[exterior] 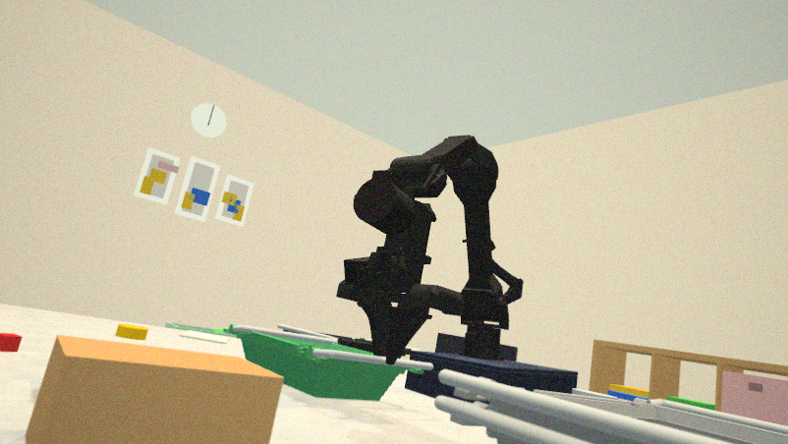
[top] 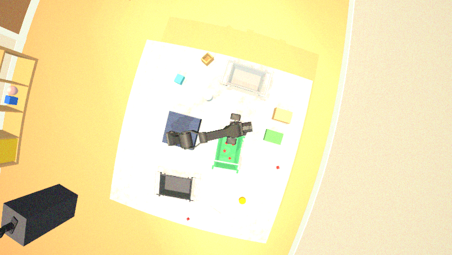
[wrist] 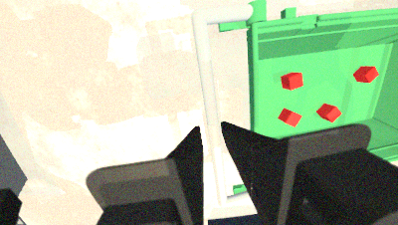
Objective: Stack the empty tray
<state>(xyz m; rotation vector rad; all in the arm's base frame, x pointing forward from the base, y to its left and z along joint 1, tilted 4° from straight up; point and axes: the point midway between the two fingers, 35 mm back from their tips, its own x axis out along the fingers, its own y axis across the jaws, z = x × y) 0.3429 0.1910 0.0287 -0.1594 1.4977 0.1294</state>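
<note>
The black tray lies 23 cm behind my gripper tip, 52 cm to the right of it and 1 cm below it. Also, from my gripper tip: orange box 29 cm ahead, 20 cm to the left, 3 cm below; then green block 28 cm ahead, 4 cm to the left, 4 cm below; then red bit 40 cm ahead, 15 cm to the right, 5 cm below.
</note>
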